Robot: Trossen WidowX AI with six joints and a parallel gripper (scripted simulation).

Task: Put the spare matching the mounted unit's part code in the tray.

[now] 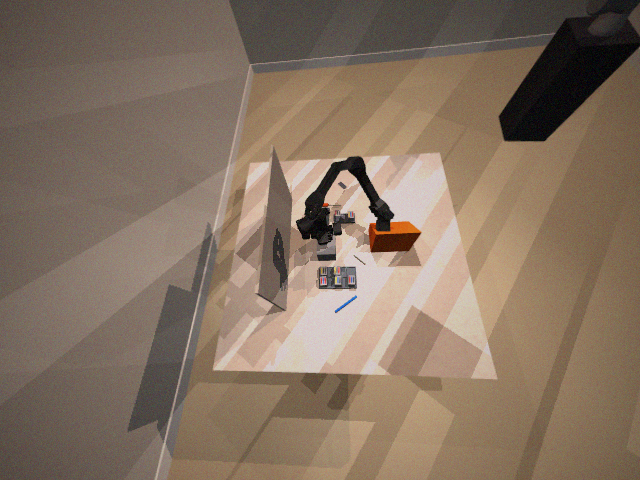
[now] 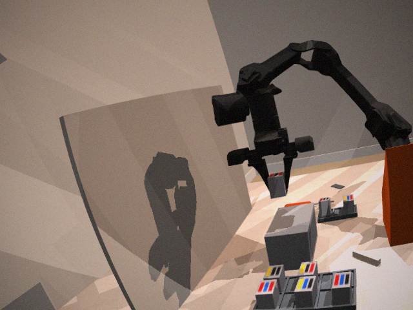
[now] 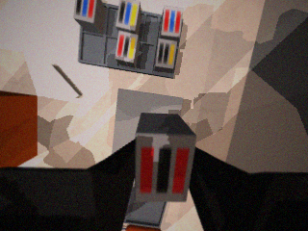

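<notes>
My gripper tip is now 230 mm to the left of the tray, 180 mm above it and 50 mm short of it. The rest, counted from my gripper tip: grey mounted unit: 140 mm below, 30 mm to the right, 10 mm behind; tall panel: 220 mm ahead, 40 mm above, 10 mm to the right; grey spare block: 20 mm above.
</notes>
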